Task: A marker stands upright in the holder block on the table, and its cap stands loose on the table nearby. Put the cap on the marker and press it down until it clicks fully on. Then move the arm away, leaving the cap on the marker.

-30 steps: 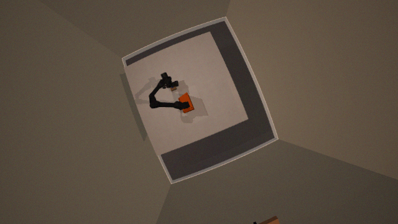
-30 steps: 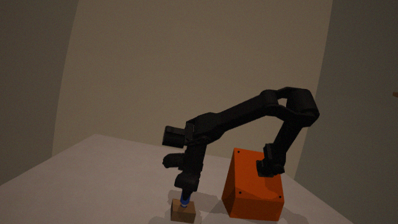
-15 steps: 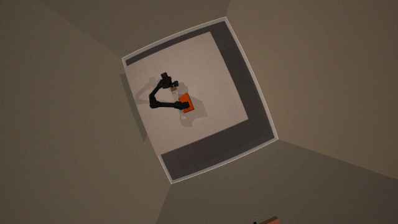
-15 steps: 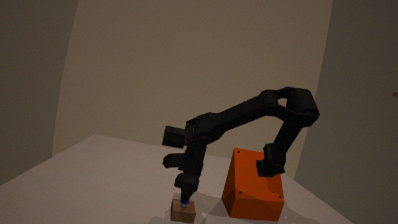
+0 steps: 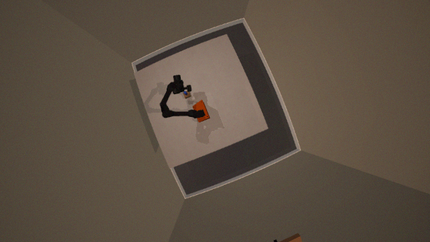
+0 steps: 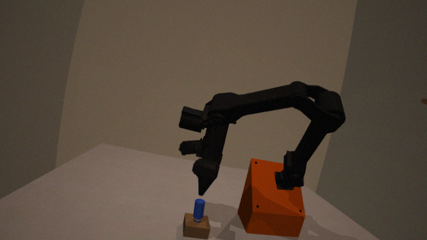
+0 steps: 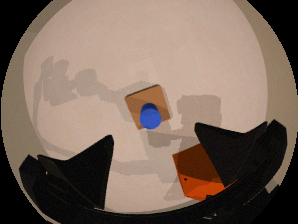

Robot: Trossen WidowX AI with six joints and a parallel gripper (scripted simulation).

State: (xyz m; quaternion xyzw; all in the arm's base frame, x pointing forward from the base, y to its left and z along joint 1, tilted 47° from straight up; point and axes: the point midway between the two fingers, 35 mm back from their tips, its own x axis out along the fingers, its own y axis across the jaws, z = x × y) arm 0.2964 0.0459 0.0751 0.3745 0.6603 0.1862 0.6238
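My gripper tip is now 6 cm above the marker cap.
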